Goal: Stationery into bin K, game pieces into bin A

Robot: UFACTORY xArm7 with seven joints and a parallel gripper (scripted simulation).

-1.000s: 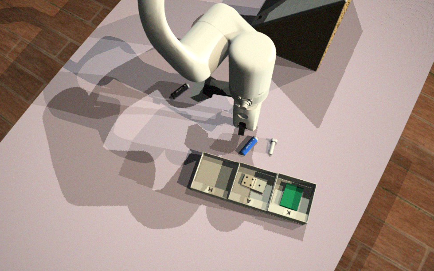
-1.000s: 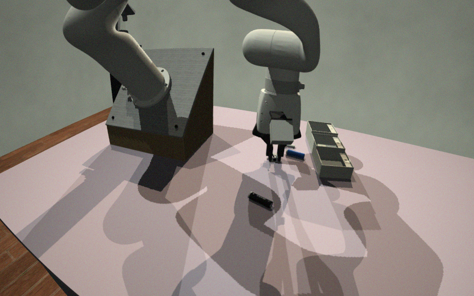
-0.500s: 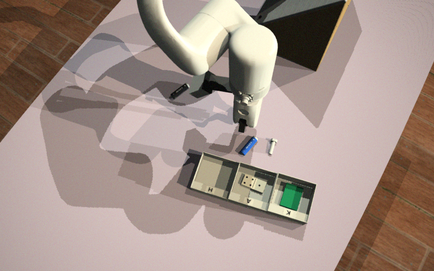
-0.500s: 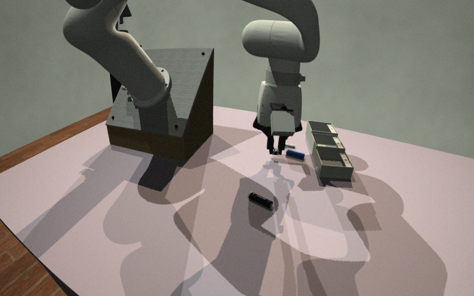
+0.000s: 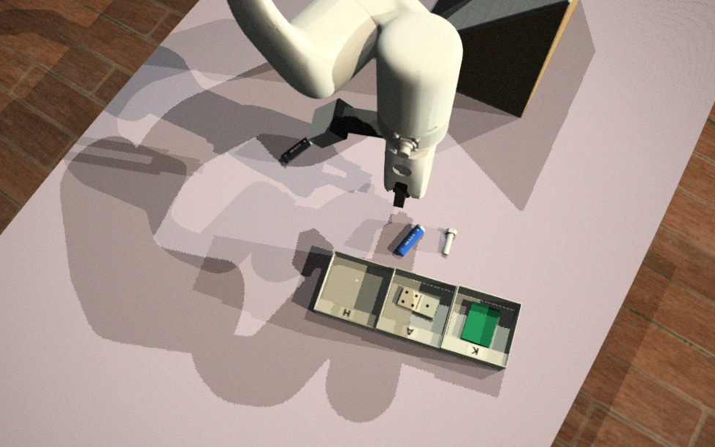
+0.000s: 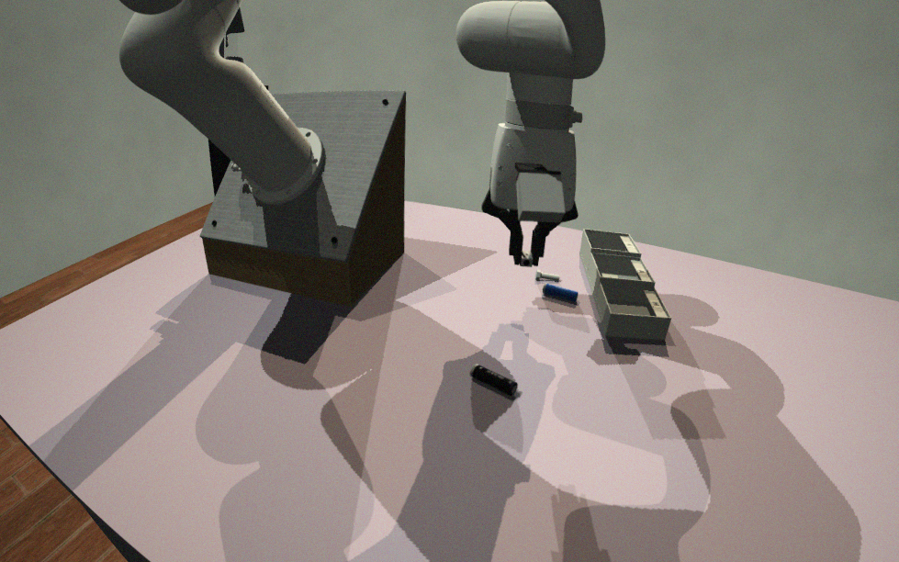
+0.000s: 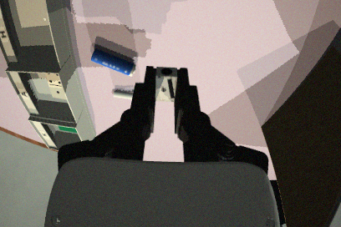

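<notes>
Now: the green block 160 mm to the left of my hand, 120 mm ahead of it and 70 mm below it. Round my hand: blue battery: 70 mm below, 50 mm ahead, 30 mm to the left; bolt: 80 mm to the left, 70 mm below, 30 mm ahead; white pencil sharpener: 10 mm below.
</notes>
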